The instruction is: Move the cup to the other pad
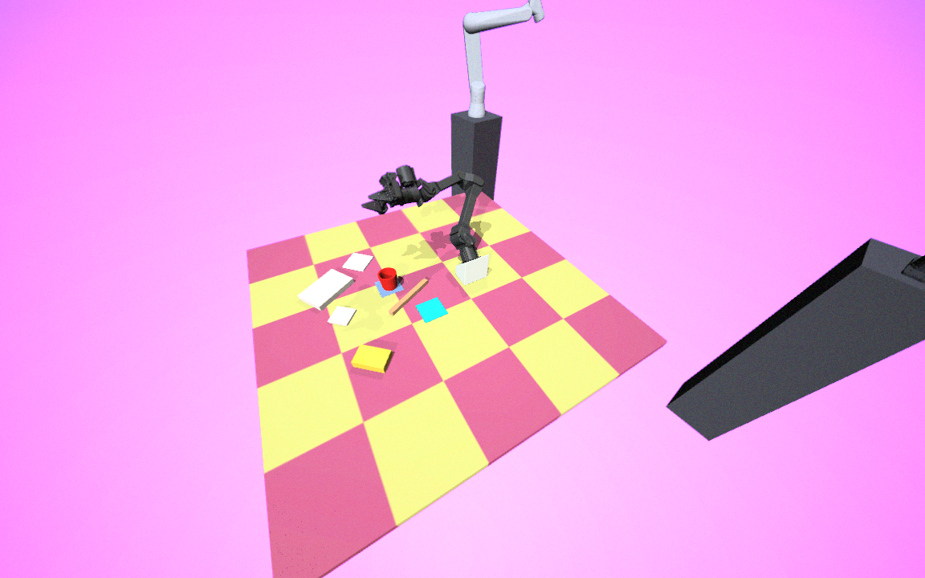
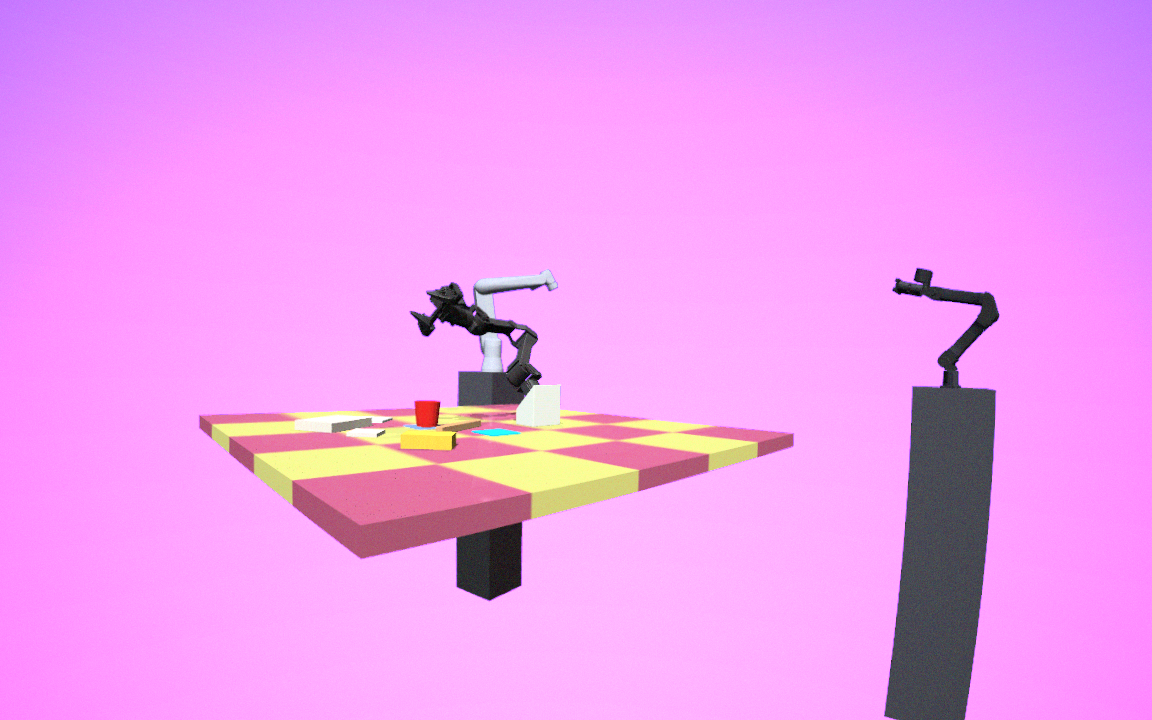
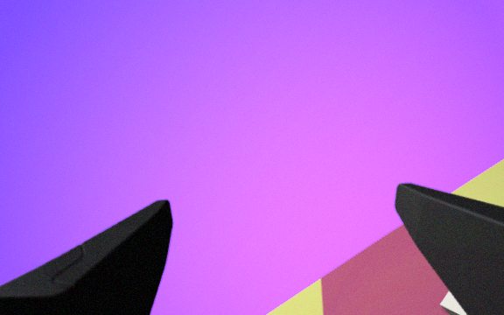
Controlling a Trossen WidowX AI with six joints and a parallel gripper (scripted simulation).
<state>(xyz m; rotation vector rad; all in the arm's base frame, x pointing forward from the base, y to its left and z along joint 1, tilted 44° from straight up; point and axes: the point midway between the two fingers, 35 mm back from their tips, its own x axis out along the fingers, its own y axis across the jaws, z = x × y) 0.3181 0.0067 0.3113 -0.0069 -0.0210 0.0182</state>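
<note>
Now: the red cup 6 cm to the left of my gripper tip and 32 cm below it. From my gripper tip the other things lie so: wooden stick 3 cm behind, 17 cm to the left, 36 cm below; then white block 22 cm ahead, 7 cm to the right, 35 cm below; then light blue pad 1 cm ahead, 6 cm to the left, 37 cm below.
</note>
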